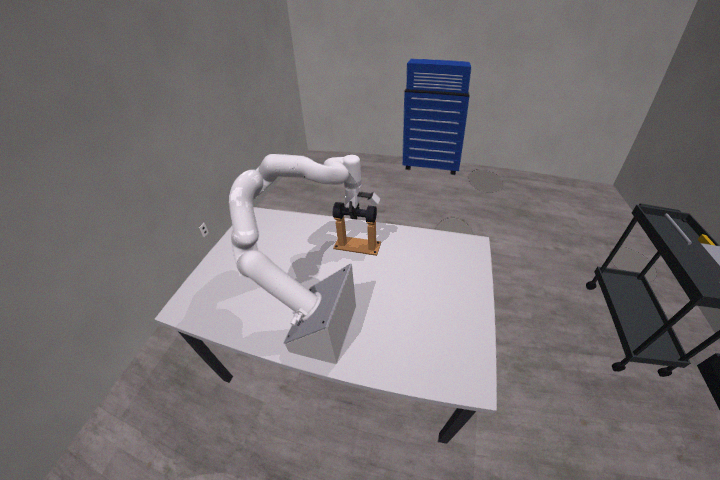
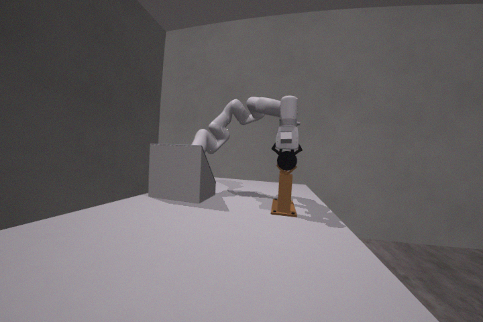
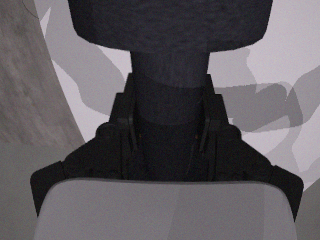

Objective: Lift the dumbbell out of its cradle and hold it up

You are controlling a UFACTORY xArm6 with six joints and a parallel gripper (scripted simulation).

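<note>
My hand is 120 mm above the cradle. Round my hand: dumbbell right at my hand.
</note>
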